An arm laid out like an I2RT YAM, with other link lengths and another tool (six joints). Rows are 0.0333 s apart.
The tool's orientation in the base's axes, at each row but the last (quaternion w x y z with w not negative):
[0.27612 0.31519 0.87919 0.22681]
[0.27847 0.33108 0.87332 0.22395]
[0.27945 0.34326 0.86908 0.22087]
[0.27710 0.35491 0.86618 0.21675]
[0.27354 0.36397 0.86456 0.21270]
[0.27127 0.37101 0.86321 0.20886]
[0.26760 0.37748 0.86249 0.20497]
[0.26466 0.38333 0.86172 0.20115]
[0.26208 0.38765 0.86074 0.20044]
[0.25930 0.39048 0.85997 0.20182]
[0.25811 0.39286 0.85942 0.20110]
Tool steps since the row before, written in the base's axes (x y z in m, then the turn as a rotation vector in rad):
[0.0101 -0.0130 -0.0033 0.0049 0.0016 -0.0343]
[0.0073 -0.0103 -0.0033 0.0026 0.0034 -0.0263]
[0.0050 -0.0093 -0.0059 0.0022 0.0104 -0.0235]
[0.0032 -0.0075 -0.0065 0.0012 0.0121 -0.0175]
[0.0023 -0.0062 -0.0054 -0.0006 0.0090 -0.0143]
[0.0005 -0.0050 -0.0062 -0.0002 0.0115 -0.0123]
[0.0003 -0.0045 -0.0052 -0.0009 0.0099 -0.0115]
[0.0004 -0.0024 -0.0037 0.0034 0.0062 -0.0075]
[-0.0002 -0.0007 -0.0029 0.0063 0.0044 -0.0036]
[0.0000 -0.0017 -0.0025 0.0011 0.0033 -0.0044]
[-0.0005 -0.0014 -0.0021 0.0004 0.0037 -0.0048]
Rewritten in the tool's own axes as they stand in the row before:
[-0.0143 -0.0066 0.0059 0.0097 -0.0164 0.0290]
[-0.0107 -0.0056 0.0050 0.0097 -0.0116 0.0219]
[-0.0078 -0.0072 0.0058 0.0140 -0.0056 0.0209]
[-0.0053 -0.0070 0.0056 0.0139 -0.0015 0.0161]
[-0.0043 -0.0059 0.0045 0.0116 -0.0026 0.0120]
[-0.0021 -0.0064 0.0043 0.0126 0.0003 0.0111]
[-0.0020 -0.0056 0.0035 0.0116 -0.0006 0.0098]
[-0.0010 -0.0033 0.0028 0.0051 0.0016 0.0088]
[0.0004 -0.0021 0.0020 0.0009 0.0043 0.0073]
[-0.0006 -0.0024 0.0017 0.0032 0.0002 0.0046]
[-0.0002 -0.0023 0.0011 0.0040 -0.0001 0.0045]

